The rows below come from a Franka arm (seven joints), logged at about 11 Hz.
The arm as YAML. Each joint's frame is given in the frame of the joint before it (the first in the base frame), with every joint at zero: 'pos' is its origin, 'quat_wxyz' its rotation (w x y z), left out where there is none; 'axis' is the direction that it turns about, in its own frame. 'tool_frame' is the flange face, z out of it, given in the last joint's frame.
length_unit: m
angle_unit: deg
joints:
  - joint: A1
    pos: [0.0, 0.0, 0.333]
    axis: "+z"
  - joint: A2
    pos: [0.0, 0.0, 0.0]
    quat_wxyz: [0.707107, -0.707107, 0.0, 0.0]
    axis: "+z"
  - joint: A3
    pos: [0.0, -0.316, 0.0]
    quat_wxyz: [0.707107, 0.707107, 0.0, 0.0]
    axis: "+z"
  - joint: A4
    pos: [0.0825, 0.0, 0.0]
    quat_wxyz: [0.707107, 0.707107, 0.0, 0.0]
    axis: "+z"
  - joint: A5
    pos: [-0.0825, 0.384, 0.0]
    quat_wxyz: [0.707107, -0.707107, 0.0, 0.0]
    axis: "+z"
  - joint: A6
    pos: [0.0, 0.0, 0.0]
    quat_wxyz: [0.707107, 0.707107, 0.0, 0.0]
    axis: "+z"
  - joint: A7
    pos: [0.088, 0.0, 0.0]
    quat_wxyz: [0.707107, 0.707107, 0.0, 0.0]
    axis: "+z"
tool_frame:
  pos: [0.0, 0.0, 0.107]
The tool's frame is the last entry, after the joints.
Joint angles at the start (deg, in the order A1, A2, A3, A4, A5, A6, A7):
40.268 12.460 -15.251 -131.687 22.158 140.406 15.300
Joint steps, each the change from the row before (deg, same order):
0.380 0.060 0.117 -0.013 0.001 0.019 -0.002
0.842 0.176 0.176 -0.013 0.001 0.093 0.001
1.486 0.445 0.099 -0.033 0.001 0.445 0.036
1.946 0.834 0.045 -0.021 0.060 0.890 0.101
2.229 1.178 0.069 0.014 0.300 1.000 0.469
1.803 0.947 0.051 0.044 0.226 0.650 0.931
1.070 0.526 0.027 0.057 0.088 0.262 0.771
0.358 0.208 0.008 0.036 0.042 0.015 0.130
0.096 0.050 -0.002 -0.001 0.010 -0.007 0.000
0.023 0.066 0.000 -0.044 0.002 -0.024 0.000
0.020 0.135 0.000 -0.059 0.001 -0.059 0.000
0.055 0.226 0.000 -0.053 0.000 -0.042 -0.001
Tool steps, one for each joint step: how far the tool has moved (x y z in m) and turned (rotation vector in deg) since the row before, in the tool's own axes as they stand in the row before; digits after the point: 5 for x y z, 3 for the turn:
-0.00242 -0.00355 0.00147 -0.086 -0.122 -0.472
-0.00482 -0.00722 0.00326 -0.204 -0.211 -0.958
-0.00707 -0.01090 0.00607 -0.396 -0.131 -1.429
-0.00830 -0.01327 0.00925 -0.571 0.003 -1.657
-0.00970 -0.01487 0.01220 -0.663 -0.153 -1.358
-0.00817 -0.01197 0.00973 -0.575 -0.219 -0.569
-0.00503 -0.00719 0.00541 -0.364 -0.180 -0.167
-0.00176 -0.00235 0.00208 -0.153 -0.136 -0.172
-0.00052 -0.00055 0.00058 -0.047 -0.050 -0.077
-0.00037 0.00024 0.00091 -0.085 -0.101 0.000
-0.00050 0.00053 0.00165 -0.158 -0.189 0.017
-0.00064 0.00046 0.00242 -0.224 -0.227 -0.006

